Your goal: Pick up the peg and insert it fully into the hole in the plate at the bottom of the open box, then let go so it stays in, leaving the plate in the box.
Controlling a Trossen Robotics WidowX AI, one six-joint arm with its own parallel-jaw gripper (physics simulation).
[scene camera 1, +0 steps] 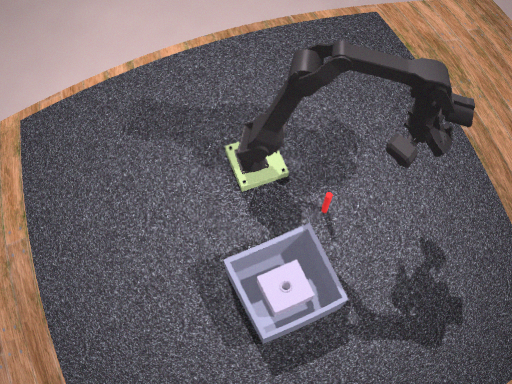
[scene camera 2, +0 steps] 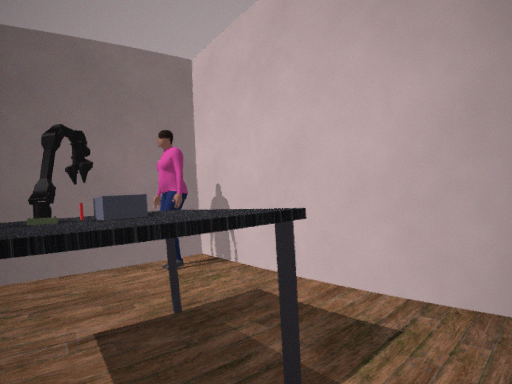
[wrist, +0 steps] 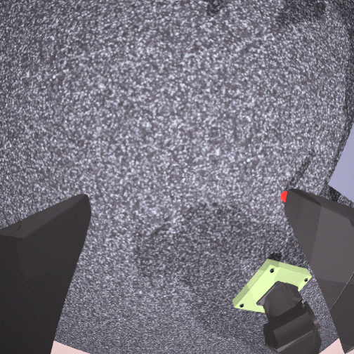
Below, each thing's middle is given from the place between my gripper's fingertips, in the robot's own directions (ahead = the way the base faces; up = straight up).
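My gripper: 15 cm short of the grey-blue box [scene camera 1: 302, 244], 34 cm to the left of it, 14 cm above it.
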